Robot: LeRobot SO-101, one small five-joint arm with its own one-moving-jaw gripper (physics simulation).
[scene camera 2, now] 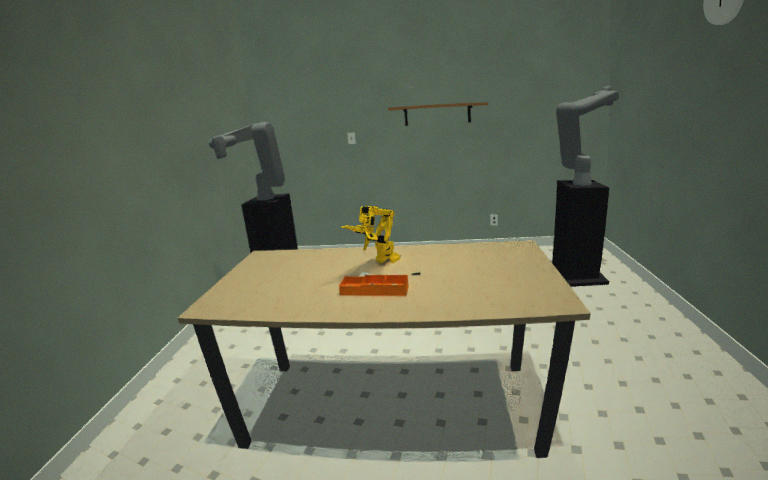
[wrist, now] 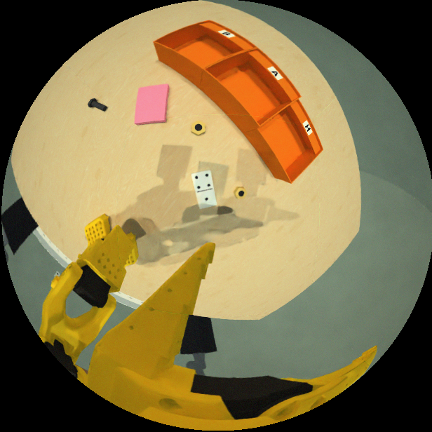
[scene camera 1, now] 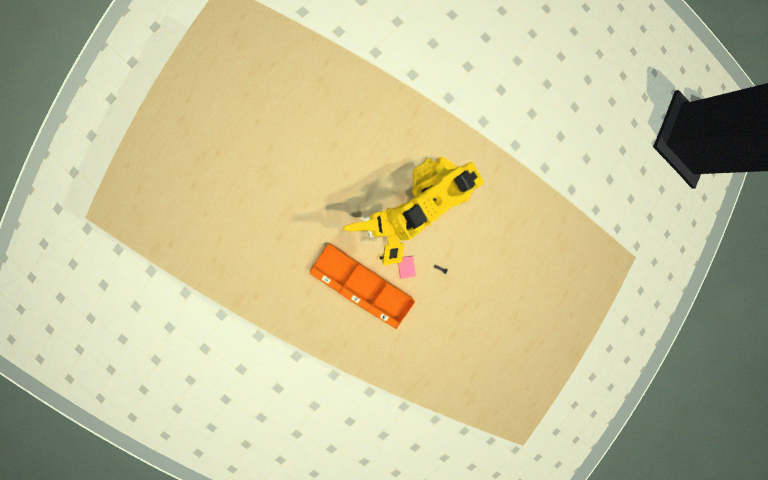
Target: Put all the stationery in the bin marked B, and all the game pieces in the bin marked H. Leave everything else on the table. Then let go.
The pictures show: a pink block and an orange three-part tray.
